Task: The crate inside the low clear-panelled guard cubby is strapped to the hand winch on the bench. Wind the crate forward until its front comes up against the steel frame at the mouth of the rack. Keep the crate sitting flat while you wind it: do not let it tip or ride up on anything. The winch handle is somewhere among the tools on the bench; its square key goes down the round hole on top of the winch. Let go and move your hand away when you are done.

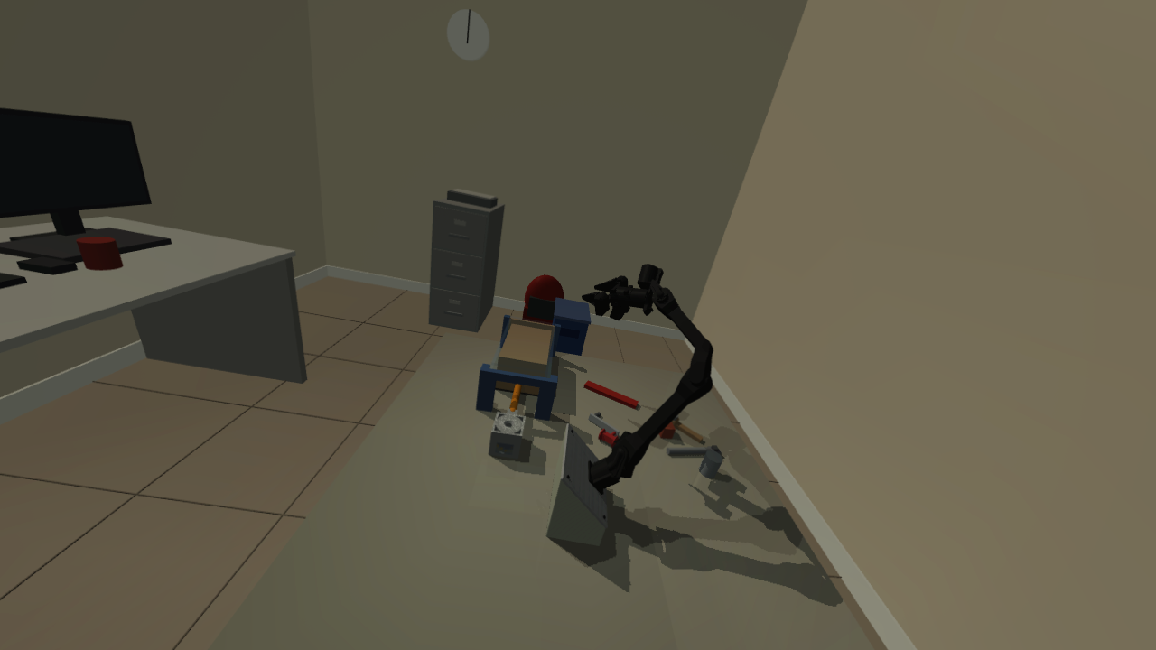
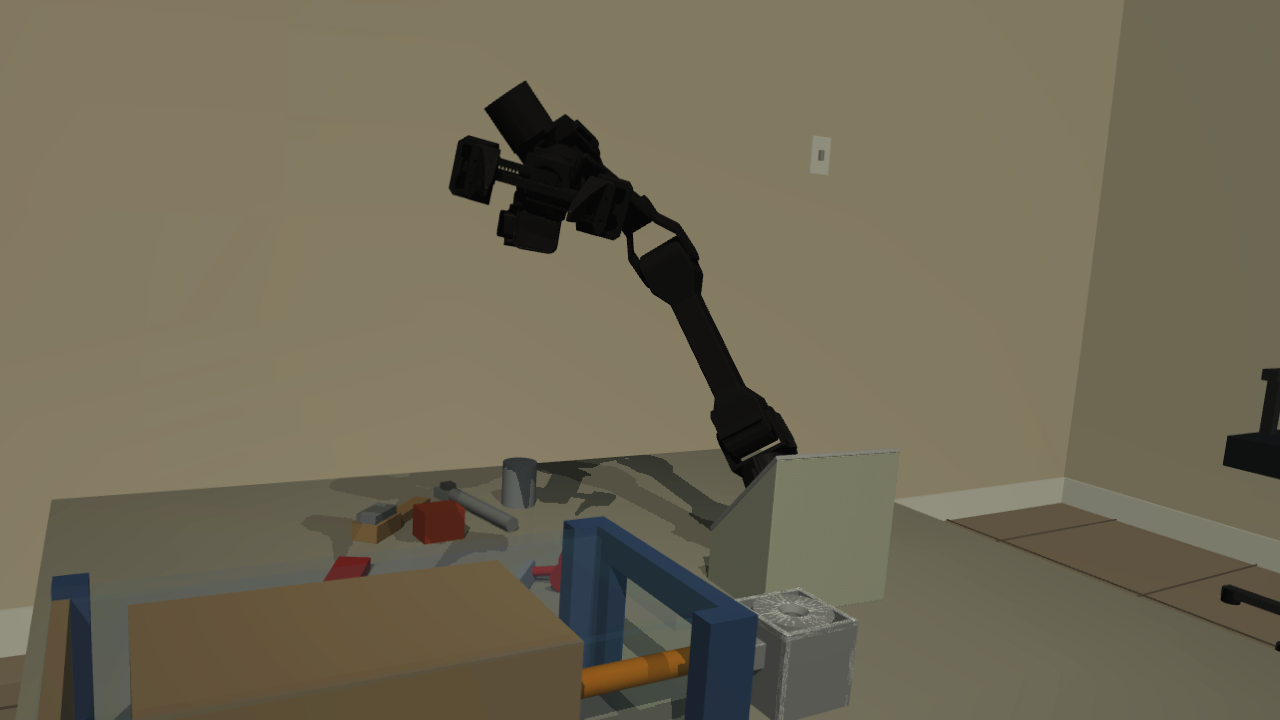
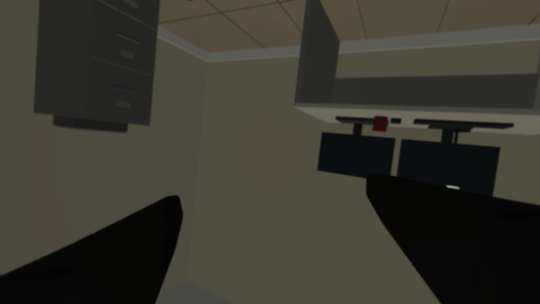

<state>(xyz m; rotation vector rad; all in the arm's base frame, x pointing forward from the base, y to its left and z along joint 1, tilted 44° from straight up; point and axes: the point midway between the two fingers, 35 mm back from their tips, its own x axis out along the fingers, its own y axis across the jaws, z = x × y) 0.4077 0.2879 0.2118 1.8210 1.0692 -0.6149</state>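
Right now my gripper tip is 90 mm past the winch handle, 160 mm to the left of it and 460 mm above it. Also, from my gripper tip: clear-panelled cubby (170 mm ahead, 180 mm to the left, 350 mm below); long red bar (140 mm ahead, 200 mm to the right, 460 mm below); red knob (130 mm behind, 170 mm to the right, 450 mm below).
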